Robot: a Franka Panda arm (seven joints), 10 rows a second.
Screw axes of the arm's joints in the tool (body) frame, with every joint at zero. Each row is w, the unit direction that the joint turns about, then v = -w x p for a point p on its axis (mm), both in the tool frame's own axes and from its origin. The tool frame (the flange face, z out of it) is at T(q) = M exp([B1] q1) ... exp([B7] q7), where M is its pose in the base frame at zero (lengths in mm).
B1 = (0, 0, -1, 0, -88, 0)
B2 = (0, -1, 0, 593, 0, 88)
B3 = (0, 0, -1, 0, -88, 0)
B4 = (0, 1, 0, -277, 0, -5.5)
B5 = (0, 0, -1, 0, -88, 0)
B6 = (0, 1, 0, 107, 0, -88)
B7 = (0, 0, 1, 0, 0, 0)
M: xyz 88 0 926 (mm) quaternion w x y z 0 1 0 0
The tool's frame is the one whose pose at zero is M.
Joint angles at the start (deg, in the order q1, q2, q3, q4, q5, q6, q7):
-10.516, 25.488, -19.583, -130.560, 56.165, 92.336, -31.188
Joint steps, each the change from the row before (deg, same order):
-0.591, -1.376, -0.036, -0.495, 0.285, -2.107, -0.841
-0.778, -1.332, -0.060, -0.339, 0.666, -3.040, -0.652
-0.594, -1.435, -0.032, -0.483, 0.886, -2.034, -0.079
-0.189, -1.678, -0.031, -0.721, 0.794, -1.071, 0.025
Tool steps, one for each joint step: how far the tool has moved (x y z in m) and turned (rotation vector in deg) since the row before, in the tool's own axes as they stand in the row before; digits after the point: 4 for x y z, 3 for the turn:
-0.0081, -0.0064, -0.0035, 1.925, -0.842, -1.423
-0.0089, -0.0081, -0.0038, 2.797, -1.206, -1.318
-0.0077, -0.0084, -0.0031, 2.347, -0.430, -0.880
-0.0073, -0.0090, -0.0011, 1.570, -0.014, -0.955

